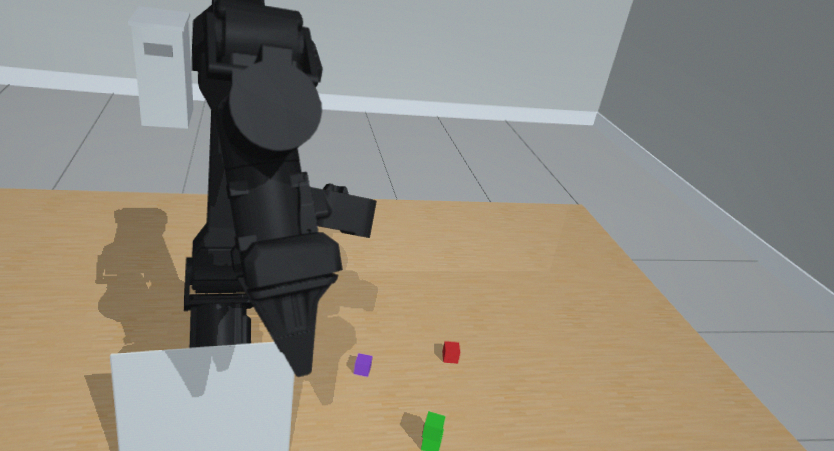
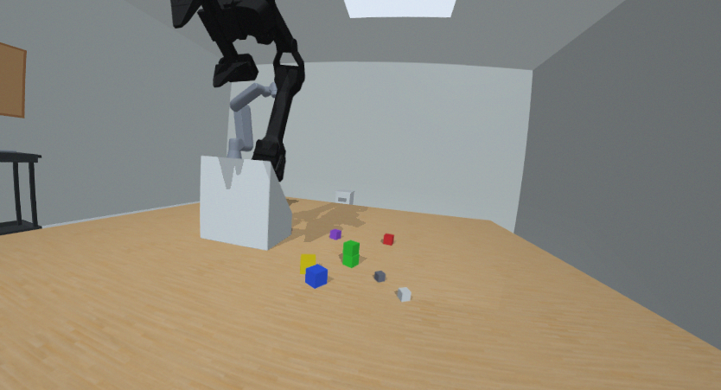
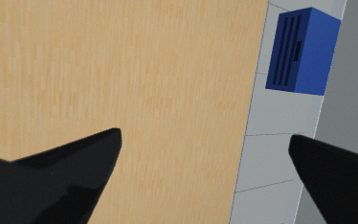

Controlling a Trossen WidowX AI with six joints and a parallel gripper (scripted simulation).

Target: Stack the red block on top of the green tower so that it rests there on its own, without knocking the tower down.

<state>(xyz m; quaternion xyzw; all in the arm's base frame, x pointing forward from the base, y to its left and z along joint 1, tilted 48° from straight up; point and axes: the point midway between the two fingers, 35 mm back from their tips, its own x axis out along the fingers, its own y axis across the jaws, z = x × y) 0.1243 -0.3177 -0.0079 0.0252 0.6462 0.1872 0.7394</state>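
The red block lies 24 cm ahead of my gripper tip, 38 cm to the left of it and 32 cm below it. Also, from my gripper tip: blue block (16 cm ahead, 11 cm to the left, 32 cm below); dark grey block (26 cm ahead, 16 cm to the left, 33 cm below); yellow block (12 cm ahead, 14 cm to the left, 32 cm below).
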